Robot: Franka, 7 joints.
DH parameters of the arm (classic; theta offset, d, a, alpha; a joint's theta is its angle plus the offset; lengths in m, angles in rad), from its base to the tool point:
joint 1: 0 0.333 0 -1.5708
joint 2: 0 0 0 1.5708
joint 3: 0 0.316 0.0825 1.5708
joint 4: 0 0 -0.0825 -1.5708
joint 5: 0 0.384 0 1.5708
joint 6: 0 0 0.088 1.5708
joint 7: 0 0.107 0 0
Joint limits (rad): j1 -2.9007..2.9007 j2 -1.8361..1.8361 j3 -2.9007..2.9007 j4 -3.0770..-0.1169 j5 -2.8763..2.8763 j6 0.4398..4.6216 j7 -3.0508..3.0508
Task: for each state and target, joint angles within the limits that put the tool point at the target. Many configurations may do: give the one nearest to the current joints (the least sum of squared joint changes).
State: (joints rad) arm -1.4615 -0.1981 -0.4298 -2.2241 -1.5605 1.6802 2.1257
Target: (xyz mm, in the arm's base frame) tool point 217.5 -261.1 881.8
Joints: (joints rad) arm -1.0536 -0.5975 0.2436 -1.8465 -1.6316 1.8095 2.1257
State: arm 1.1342 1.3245 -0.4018 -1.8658 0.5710 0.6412 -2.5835
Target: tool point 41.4 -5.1 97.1
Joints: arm 1.1061 1.4974 -0.3923 -2.5848 0.4132 0.6407 -2.5835
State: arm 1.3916 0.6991 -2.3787 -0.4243 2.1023 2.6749 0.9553
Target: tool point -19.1 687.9 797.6
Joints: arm 1.6252 1.1077 -2.4058 -0.1169 2.0849 2.9660 0.9553
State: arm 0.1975 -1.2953 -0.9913 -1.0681 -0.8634 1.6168 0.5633
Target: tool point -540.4 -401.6 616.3
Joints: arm -0.0947 -1.4113 -0.9775 -1.0785 -0.8415 1.4689 0.5633
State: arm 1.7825 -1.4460 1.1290 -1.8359 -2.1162 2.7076 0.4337
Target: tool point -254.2 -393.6 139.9
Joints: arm 2.3682 -1.3239 1.8664 -2.2299 -2.1336 3.0629 0.4337
